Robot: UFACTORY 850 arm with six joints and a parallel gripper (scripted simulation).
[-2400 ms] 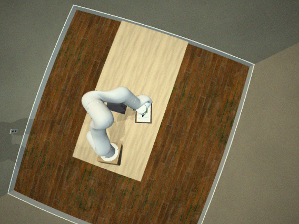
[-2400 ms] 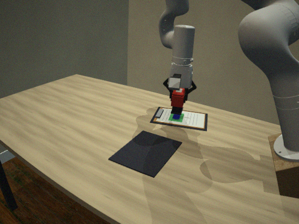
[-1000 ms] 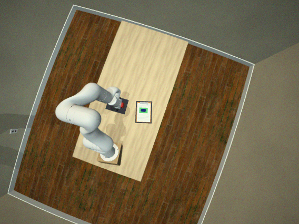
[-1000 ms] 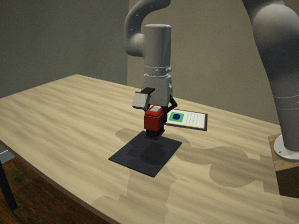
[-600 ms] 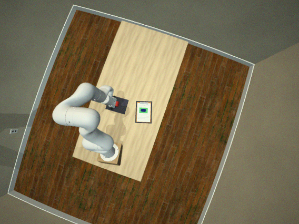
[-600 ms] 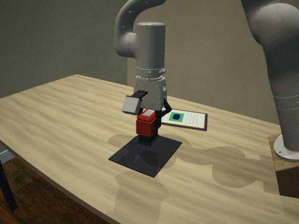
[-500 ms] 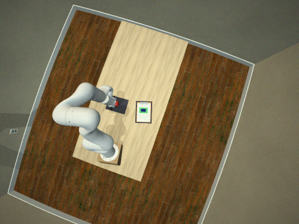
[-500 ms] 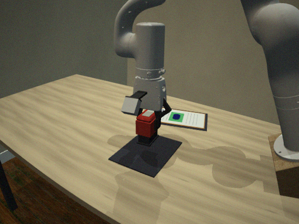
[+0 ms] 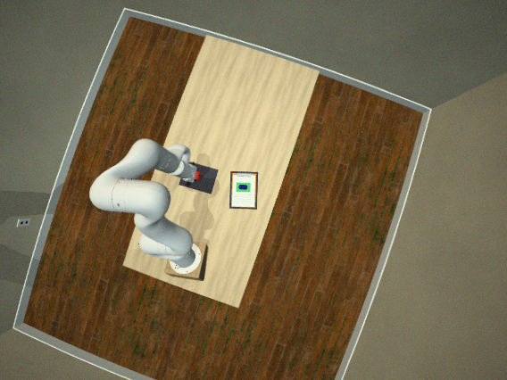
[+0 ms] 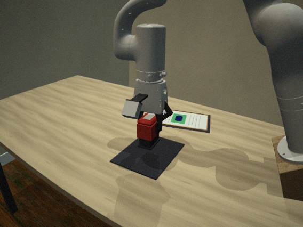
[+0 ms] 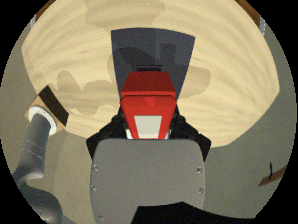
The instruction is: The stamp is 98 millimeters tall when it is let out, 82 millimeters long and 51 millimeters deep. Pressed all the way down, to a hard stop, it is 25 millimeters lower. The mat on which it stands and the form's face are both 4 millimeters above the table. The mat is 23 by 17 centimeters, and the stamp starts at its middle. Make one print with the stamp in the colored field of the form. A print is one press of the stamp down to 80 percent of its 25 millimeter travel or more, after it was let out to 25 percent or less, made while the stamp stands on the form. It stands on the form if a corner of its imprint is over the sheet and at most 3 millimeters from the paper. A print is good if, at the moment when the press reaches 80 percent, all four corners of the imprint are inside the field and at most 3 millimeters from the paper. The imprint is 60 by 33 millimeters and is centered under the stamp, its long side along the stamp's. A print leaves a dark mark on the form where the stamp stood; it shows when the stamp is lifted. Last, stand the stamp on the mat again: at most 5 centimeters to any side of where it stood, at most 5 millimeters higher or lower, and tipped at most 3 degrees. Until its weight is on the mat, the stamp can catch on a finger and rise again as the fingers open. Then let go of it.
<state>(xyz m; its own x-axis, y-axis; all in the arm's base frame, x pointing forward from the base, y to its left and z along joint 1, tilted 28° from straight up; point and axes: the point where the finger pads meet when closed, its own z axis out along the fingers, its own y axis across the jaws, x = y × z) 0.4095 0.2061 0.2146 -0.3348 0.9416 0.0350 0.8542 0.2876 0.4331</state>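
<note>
The mat is 110 mm below my hand. Round my hand: stamp 20 mm below; then form 300 mm to the right, 110 mm below, 110 mm ahead.
</note>
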